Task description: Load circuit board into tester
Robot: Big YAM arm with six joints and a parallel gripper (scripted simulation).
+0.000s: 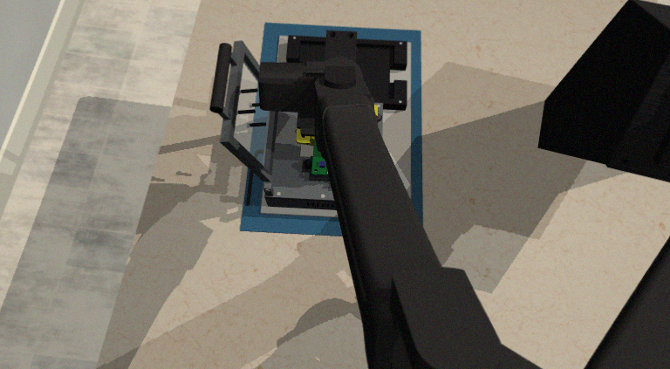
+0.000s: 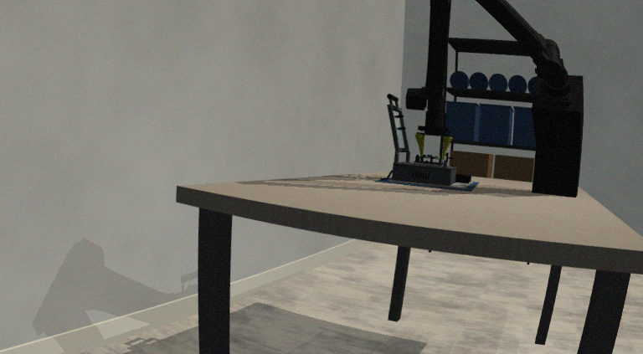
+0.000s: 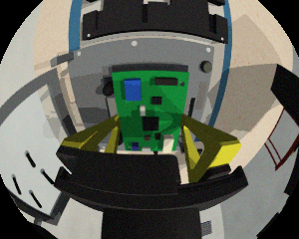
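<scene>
My hand is right at the green circuit board. The rest, counted from my hand: see-through lid 12 cm ahead, 9 cm above, 2 cm to the left.
</scene>
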